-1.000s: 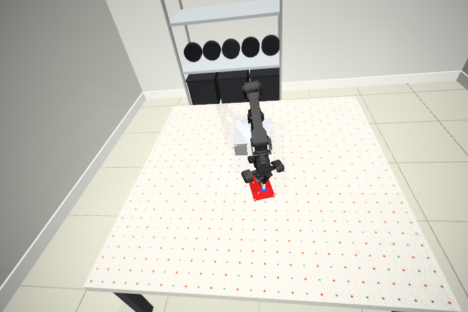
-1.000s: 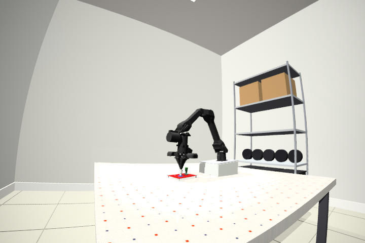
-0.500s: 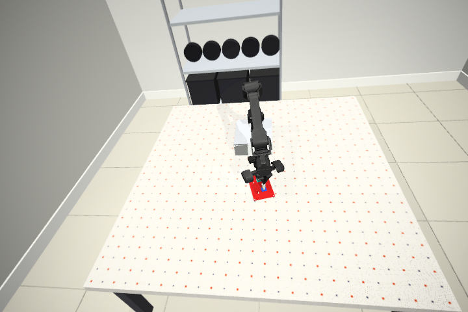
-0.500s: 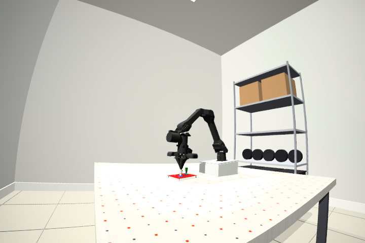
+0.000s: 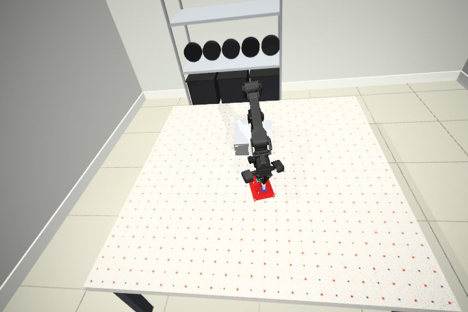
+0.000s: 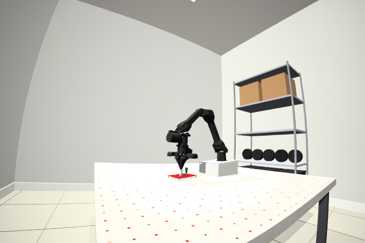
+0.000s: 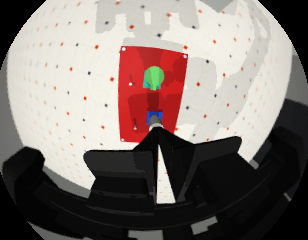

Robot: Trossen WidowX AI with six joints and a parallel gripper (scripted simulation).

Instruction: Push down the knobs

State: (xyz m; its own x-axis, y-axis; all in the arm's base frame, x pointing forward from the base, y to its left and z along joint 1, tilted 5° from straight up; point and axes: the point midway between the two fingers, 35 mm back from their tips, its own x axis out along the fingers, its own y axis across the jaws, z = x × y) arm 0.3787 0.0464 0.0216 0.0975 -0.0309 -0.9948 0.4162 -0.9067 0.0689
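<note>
My gripper tip is 2 cm above the pale knob. Round my gripper tip: green knob (5 cm behind, 3 cm to the right, 1 cm below).
</note>
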